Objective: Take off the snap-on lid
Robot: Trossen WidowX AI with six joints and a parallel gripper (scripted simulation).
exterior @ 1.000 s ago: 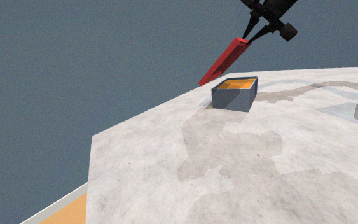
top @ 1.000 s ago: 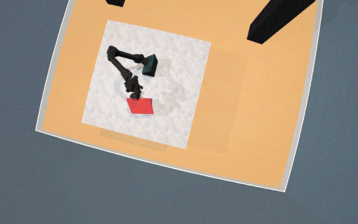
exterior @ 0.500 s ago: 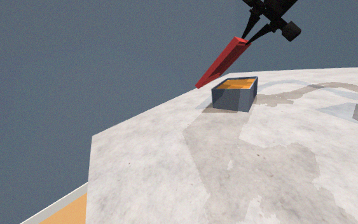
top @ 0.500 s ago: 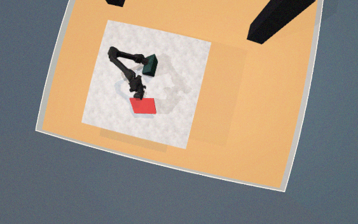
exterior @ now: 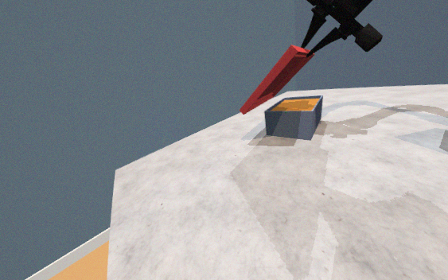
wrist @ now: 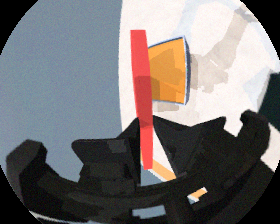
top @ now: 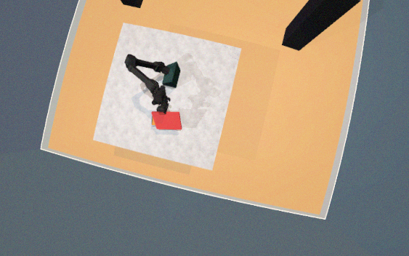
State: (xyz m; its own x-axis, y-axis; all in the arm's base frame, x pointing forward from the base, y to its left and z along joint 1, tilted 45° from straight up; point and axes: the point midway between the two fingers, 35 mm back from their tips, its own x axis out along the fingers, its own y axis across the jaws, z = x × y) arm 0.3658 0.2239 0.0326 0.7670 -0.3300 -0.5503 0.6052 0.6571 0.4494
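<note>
My gripper tip is 6 cm short of the red lid, 5 cm above it and 2 cm to the right of it. Round my gripper tip: storage box: 19 cm below, 7 cm to the right, 6 cm ahead.
</note>
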